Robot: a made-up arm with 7 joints.
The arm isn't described. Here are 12 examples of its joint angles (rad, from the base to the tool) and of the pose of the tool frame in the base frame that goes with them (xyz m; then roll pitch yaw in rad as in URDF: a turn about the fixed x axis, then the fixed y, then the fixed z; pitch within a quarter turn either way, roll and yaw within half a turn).
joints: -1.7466 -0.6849 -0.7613 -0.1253 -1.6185 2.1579 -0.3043
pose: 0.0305 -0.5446 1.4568 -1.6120 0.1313 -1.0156
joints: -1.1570 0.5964 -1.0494 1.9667 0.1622 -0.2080 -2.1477
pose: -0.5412 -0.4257 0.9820 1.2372 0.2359 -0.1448
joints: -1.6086 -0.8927 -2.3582 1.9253 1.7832 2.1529 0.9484
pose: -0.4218 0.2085 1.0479 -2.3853 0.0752 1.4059
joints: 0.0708 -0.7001 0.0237 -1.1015 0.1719 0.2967 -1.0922
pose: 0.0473 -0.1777 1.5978 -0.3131 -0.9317 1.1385
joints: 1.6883 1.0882 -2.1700 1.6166 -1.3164 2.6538 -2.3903
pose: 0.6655 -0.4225 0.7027 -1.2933 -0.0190 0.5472
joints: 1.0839 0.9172 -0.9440 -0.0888 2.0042 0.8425 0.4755
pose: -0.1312 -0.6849 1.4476 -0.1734 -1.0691 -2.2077
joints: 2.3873 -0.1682 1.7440 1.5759 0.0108 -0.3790 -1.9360
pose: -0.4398 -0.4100 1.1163 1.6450 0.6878 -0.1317
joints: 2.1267 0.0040 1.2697 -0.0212 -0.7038 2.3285 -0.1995
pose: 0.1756 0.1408 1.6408 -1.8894 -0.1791 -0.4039
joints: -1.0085 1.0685 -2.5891 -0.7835 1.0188 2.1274 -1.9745
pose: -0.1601 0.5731 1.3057 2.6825 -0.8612 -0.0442
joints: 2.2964 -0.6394 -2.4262 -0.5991 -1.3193 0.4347 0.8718
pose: -0.6293 0.5070 1.1792 -2.3578 -0.2370 -2.5497
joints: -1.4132 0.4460 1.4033 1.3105 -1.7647 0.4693 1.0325
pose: 0.5272 0.3693 1.3361 0.4891 -1.2753 -0.5582
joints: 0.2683 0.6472 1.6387 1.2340 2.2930 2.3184 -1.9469
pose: -0.4101 0.4185 1.0187 1.3366 -0.7395 1.2727
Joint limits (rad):
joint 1: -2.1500..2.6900
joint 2: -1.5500..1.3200
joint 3: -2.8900..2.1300
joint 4: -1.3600..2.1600
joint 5: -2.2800..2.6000
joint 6: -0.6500..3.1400
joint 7: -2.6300..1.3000
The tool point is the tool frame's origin. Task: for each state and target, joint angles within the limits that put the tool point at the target. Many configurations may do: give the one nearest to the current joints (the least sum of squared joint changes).
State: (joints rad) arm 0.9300 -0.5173 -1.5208 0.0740 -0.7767 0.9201 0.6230
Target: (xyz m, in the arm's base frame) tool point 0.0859 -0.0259 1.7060
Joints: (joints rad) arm 0.9106 -0.0294 -1.4603 0.1408 -0.5424 1.5877 0.6601
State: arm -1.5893 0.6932 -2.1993 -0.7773 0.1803 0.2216 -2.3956
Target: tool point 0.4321 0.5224 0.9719
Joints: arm -1.3417 1.0889 -1.7120 -1.3297 0.1144 0.3303 -2.4173
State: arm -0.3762 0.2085 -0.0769 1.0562 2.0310 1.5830 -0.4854
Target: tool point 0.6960 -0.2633 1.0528
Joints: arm -0.2823 -0.1470 -0.0251 1.2312 2.0539 1.5544 -0.4806
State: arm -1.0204 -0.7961 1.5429 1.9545 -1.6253 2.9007 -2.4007
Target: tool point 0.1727 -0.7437 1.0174
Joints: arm -1.8717 -1.0357 1.2313 1.1088 -1.5302 2.9405 -2.4154
